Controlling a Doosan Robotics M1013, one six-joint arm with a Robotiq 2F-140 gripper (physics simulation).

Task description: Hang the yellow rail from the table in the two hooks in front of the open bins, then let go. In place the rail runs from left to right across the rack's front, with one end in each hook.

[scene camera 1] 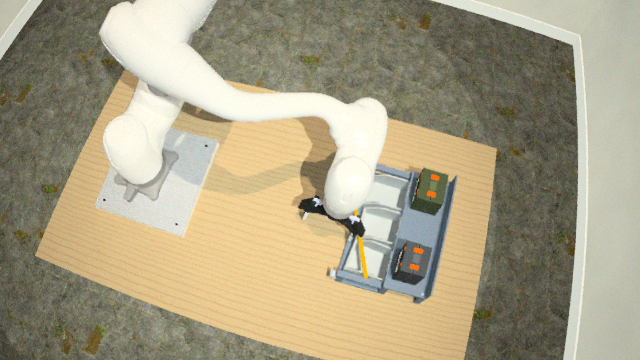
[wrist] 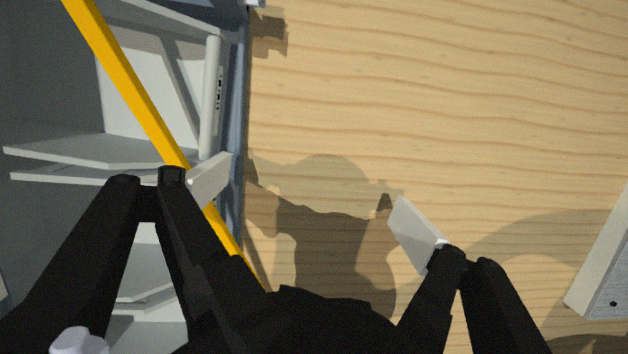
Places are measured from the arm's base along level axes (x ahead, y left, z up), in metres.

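Where they show: gripper, fingertip midpoint: (scene camera 1: 328, 226) (wrist: 313, 190); arm's base at its link origin: (scene camera 1: 146, 168).
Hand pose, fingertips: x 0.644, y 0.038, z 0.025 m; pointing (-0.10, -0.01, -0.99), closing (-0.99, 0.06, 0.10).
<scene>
Things, the pixels of their top centre, and the offset from my fingertips. "*": a spot on its surface instead. Level surfaces: height alone.
- small pale hook at a spot on its surface: (wrist: 256, 2) (scene camera 1: 333, 270) * 0.063 m ahead, 0.122 m right, 0.002 m down
- green box at its top centre: (scene camera 1: 433, 185) 0.249 m ahead, 0.178 m left, 0.142 m up
- dark grey box at its top centre: (scene camera 1: 416, 258) 0.262 m ahead, 0.053 m right, 0.167 m up
- wooden table at its surface level: 0.057 m down
The yellow rail (scene camera 1: 363, 255) (wrist: 130, 87) lies slanted over the open bins (scene camera 1: 381, 223) (wrist: 150, 67) of the blue-grey rack (scene camera 1: 359, 281) (wrist: 236, 100). One end is over the bin at the rack's lower end in the scene view; the other is hidden beneath the arm and gripper. A small pale hook (scene camera 1: 332, 273) (wrist: 256, 2) sticks out at the rack's lower front corner, apart from the rail. The other hook is hidden. My gripper (scene camera 1: 328, 226) (wrist: 313, 190) is wide open and empty at the rack's front edge. One finger overlaps the rail in the wrist view; contact cannot be told.
A green box (scene camera 1: 429, 191) and a dark grey box (scene camera 1: 413, 263) stand on the rack's back shelf. The arm's grey base plate (scene camera 1: 192, 172) (wrist: 612, 287) is on the wooden table (scene camera 1: 250, 235) (wrist: 425, 100). The wrist hangs over the rack's upper front part in the scene view.
</scene>
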